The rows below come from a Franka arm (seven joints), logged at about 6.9 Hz.
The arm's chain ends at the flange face. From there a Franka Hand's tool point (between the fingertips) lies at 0.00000 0.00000 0.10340 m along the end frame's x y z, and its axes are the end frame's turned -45 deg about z.
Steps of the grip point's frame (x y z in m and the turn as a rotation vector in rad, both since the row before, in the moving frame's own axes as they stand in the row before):
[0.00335, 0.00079, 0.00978, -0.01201, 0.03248, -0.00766]
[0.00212, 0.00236, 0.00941, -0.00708, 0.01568, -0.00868]
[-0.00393, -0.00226, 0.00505, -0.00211, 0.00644, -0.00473]
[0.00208, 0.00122, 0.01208, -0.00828, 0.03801, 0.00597]
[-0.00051, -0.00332, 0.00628, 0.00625, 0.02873, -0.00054]
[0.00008, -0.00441, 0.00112, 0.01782, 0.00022, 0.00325]
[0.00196, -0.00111, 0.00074, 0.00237, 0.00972, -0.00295]
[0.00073, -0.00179, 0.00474, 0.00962, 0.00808, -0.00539]
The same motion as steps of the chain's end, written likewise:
[-0.00032, -0.00030, 0.00984, 0.01447, 0.03146, -0.00766]
[0.00151, 0.00081, 0.00943, 0.00608, 0.01609, -0.00868]
[-0.00500, 0.00150, 0.00505, 0.00306, 0.00605, -0.00473]
[-0.00106, 0.00155, 0.01216, 0.02102, 0.03273, 0.00597]
[-0.00435, 0.00057, 0.00632, 0.02473, 0.01590, -0.00054]
[-0.00178, -0.00185, 0.00114, 0.01276, -0.01245, 0.00325]
[0.00006, -0.00129, 0.00075, 0.00855, 0.00520, -0.00295]
[-0.00063, -0.00049, 0.00475, 0.01252, -0.00109, -0.00539]

